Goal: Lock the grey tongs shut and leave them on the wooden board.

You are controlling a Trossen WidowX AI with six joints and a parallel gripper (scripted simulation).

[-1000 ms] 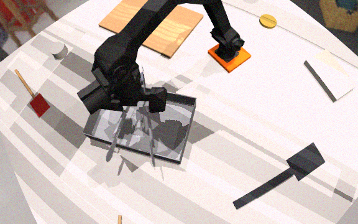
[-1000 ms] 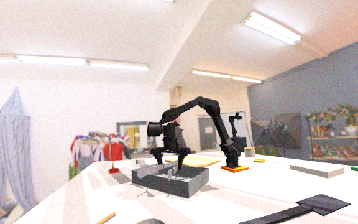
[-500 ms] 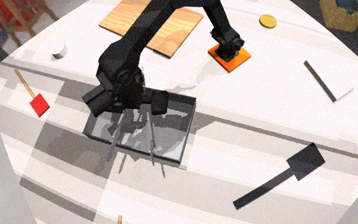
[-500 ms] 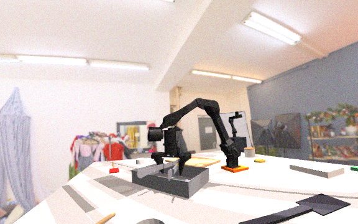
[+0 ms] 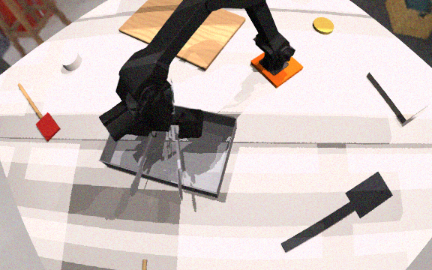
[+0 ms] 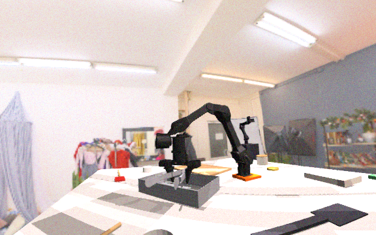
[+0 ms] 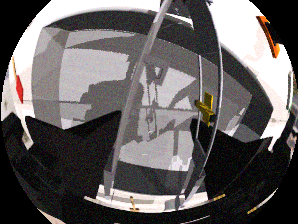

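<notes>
My gripper tip is 10 mm short of the grey roasting tin and 20 mm to the right of it. The rest, counted from my gripper tip: red spatula 280 mm ahead, 360 mm to the right, 20 mm below; white cylinder 100 mm ahead, 460 mm to the right, 10 mm below; wooden board 260 mm behind, 320 mm to the right, 20 mm below.
</notes>
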